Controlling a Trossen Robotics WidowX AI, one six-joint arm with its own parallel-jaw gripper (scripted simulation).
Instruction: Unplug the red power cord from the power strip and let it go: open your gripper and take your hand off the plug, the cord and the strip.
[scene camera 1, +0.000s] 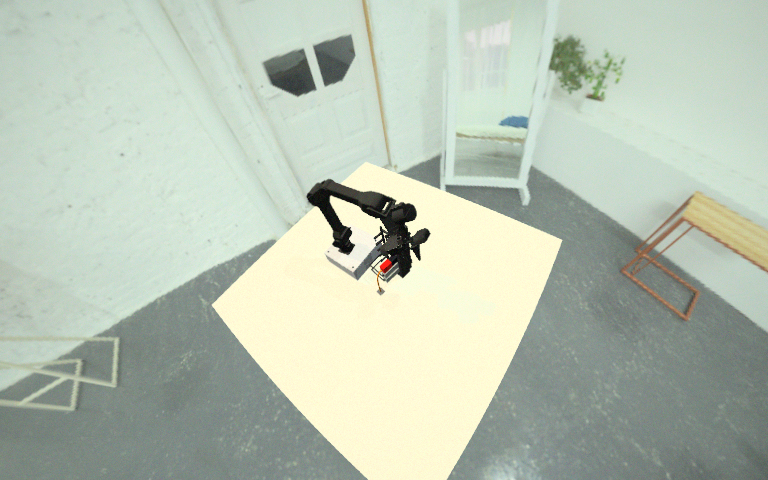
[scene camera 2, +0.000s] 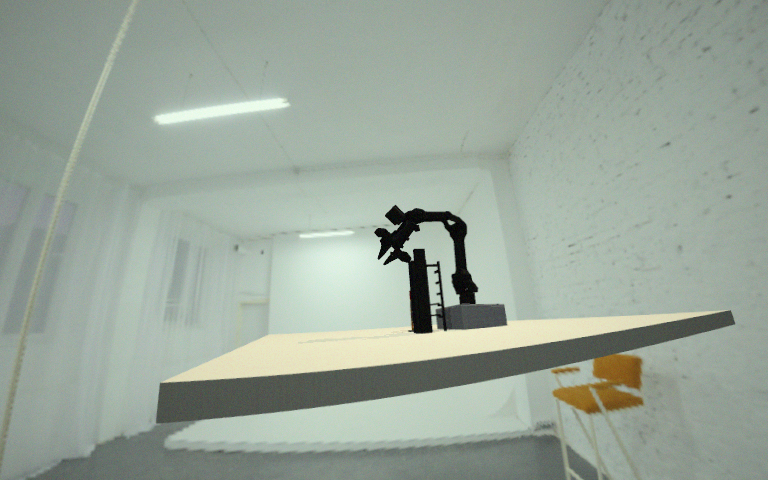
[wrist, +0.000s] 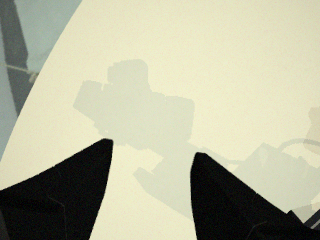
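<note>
I can see my gripper (scene camera 1: 416, 261), and there's the same gripper again (scene camera 2: 381, 262), plus the wrist view has the gripper (wrist: 153, 156) too.
</note>
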